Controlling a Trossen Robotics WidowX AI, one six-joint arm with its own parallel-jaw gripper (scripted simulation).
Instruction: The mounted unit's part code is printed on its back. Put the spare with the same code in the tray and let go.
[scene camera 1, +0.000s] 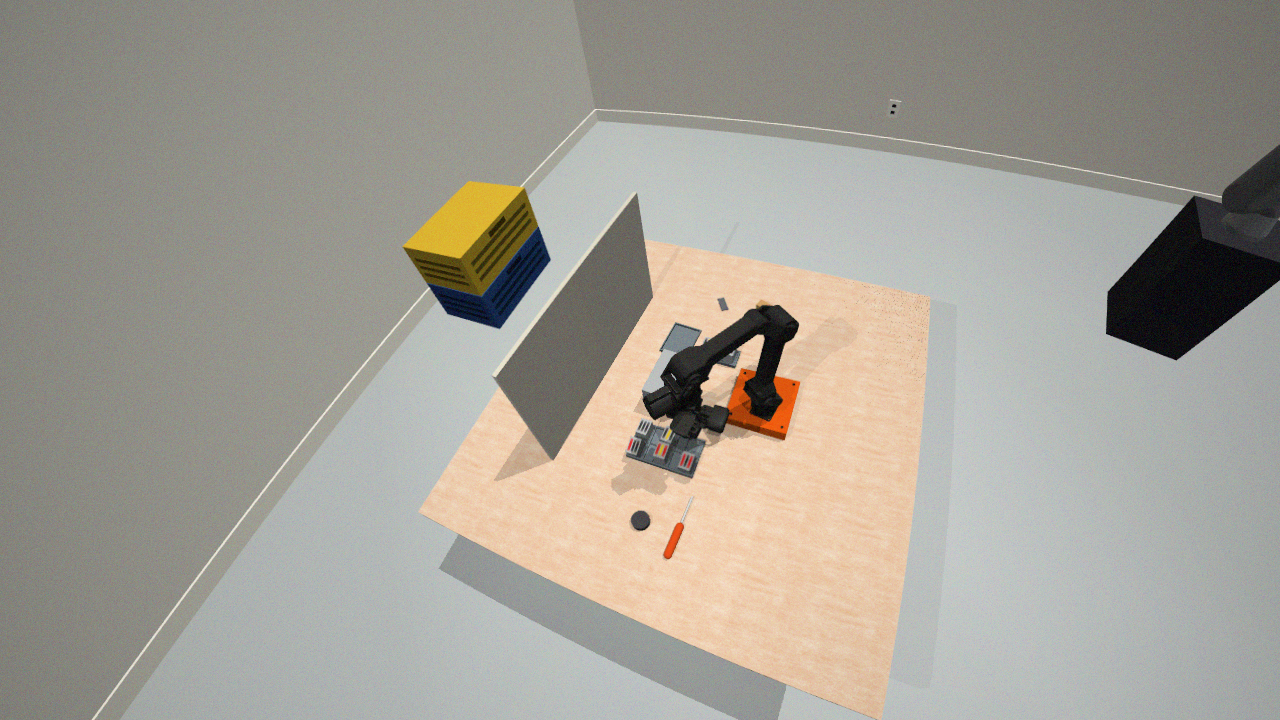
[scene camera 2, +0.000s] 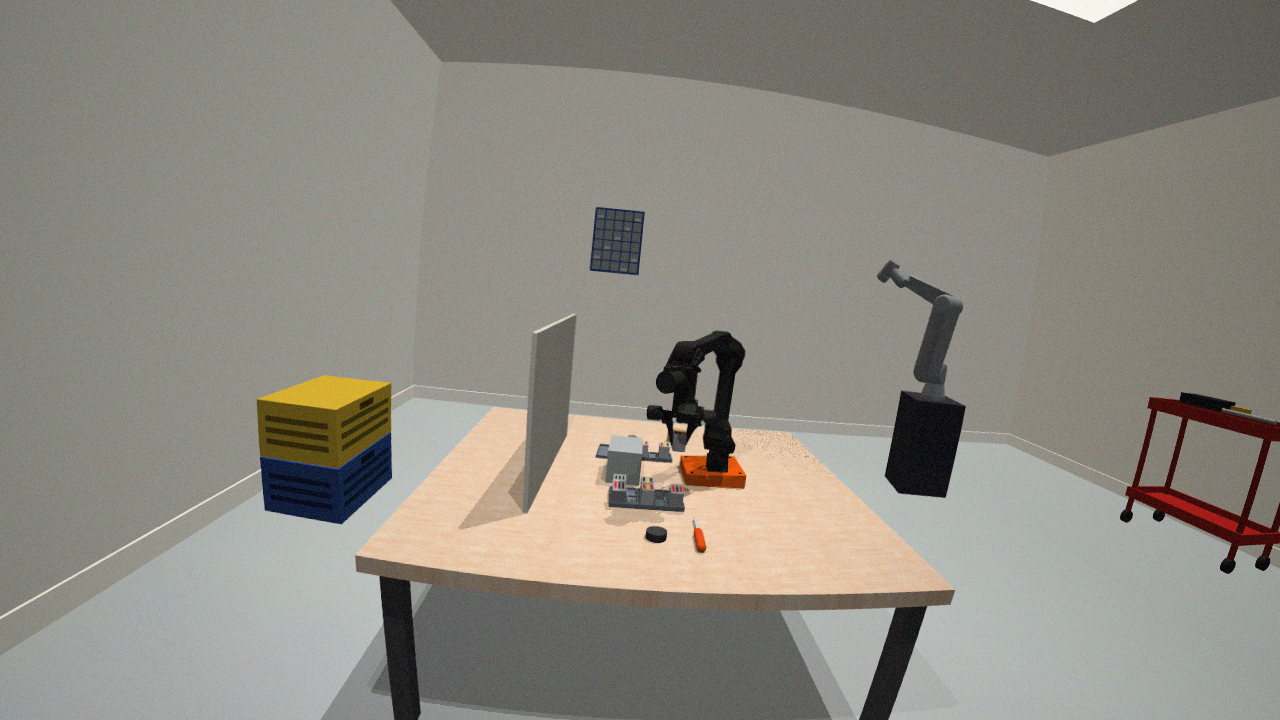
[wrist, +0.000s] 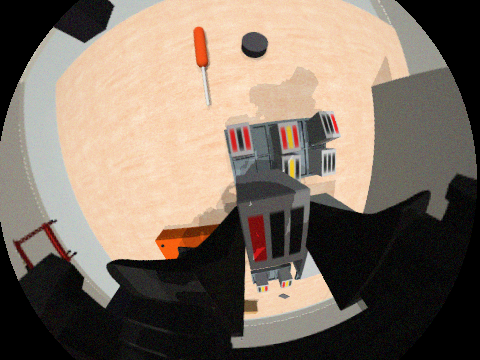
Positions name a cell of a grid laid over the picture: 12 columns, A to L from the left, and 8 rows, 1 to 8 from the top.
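I hold a grey spare (wrist: G5) in my gripper (scene camera 1: G5), (scene camera 2: G5), (wrist: G5). Scene camera 1 does not show the grey spare, hidden by my gripper. A flat grey tray (scene camera 1: G4) is here as well.
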